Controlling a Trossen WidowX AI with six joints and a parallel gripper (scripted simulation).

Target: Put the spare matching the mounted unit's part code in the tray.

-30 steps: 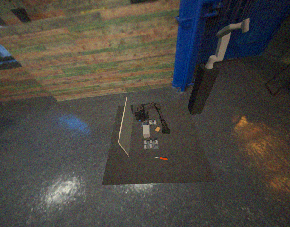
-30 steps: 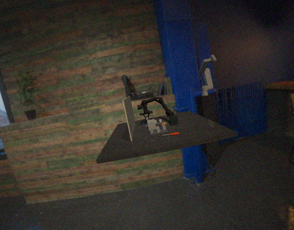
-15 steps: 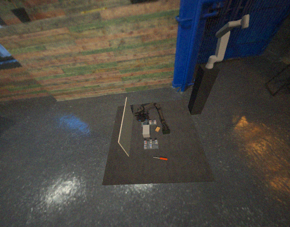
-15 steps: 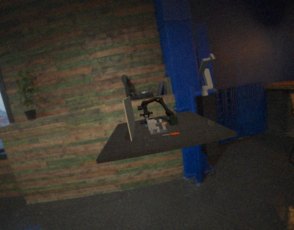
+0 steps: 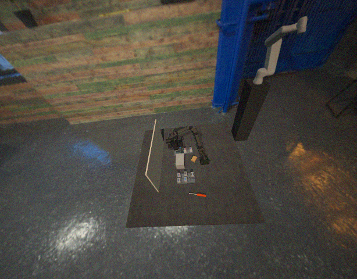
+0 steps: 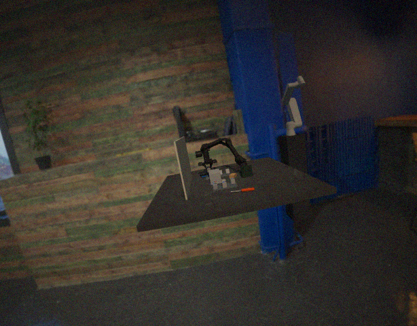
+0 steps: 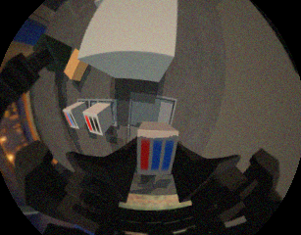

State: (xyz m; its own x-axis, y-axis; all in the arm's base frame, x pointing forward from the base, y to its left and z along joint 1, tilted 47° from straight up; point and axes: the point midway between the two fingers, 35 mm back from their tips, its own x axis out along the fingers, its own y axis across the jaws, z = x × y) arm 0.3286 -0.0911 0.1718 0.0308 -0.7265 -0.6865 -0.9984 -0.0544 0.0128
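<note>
Right now my gripper tip is 10 mm past the tray and 70 mm above it. The rest, counted from my gripper tip: tan block (210 mm behind, 140 mm to the left, 60 mm below); mounted unit (40 mm behind, 180 mm to the left, 20 mm below); spare (30 mm above).
</note>
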